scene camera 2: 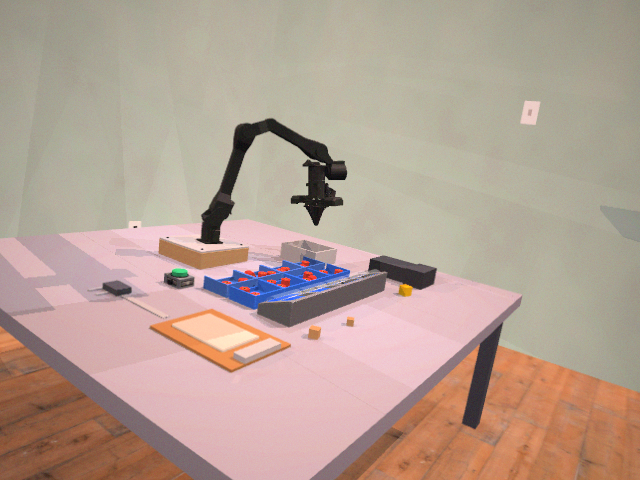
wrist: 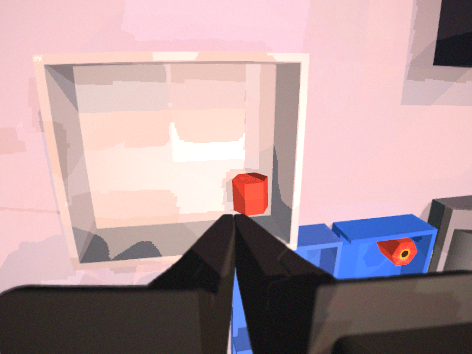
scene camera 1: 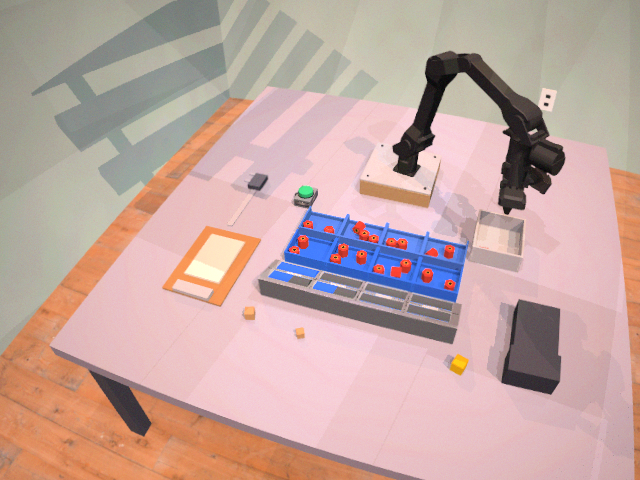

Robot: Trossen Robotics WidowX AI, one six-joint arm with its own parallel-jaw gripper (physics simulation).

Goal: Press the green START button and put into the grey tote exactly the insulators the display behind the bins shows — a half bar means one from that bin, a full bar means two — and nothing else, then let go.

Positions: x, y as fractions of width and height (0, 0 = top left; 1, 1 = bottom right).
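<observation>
A dark box (wrist: 0.94, 0.15) and a grey tote (wrist: 0.30, 0.41) are part of the scene. The gripper (scene camera 1: 0.79, 0.44), which can also be seen in scene camera 2 (scene camera 2: 0.49, 0.47) and in the wrist view (wrist: 0.49, 0.64), is shut and holds nothing.
</observation>
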